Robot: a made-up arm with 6 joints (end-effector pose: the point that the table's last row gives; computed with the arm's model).
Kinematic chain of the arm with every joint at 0, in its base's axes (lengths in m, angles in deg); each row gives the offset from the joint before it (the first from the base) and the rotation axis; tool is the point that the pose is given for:
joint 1: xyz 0 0 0.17 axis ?
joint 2: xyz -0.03 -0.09 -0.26 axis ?
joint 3: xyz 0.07 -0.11 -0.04 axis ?
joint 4: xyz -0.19 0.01 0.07 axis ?
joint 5: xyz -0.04 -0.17 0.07 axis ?
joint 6: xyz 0.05 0.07 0 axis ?
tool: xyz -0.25 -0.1 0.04
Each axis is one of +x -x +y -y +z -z.
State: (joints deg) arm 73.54 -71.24 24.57 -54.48 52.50 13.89
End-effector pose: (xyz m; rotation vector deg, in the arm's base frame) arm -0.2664 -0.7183 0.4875 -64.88 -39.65 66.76
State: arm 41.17 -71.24 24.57 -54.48 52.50 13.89
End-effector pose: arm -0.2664 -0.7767 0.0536 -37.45 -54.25 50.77
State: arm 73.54 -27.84 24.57 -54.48 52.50 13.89
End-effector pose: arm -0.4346 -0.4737 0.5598 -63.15 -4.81 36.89
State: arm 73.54 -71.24 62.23 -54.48 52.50 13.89
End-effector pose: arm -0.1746 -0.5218 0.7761 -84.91 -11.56 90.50
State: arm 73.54 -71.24 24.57 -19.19 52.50 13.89
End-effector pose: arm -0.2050 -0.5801 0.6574 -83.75 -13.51 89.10
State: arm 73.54 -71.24 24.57 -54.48 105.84 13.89
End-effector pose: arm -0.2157 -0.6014 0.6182 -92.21 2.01 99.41
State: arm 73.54 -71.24 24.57 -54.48 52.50 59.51
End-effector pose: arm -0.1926 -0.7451 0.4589 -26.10 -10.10 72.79
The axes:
joint 1: -x
joint 2: +y
joint 3: +z
joint 4: +z
joint 5: +z
joint 6: +x

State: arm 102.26 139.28 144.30 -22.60 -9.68 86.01
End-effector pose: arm -0.3597 -0.4381 0.7337 112.72 37.97 -82.57
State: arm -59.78 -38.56 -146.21 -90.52 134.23 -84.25
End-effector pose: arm 0.2640 -0.1369 0.4012 16.58 83.43 -55.57
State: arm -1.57 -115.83 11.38 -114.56 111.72 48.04
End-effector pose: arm 0.1270 -0.1866 -0.5399 22.79 -105.08 51.06
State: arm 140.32 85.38 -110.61 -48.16 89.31 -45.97
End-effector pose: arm 0.1754 -0.4715 0.1983 83.62 -10.30 99.63
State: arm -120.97 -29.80 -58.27 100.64 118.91 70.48
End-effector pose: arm 0.1804 0.2288 0.0171 28.54 -69.82 132.67
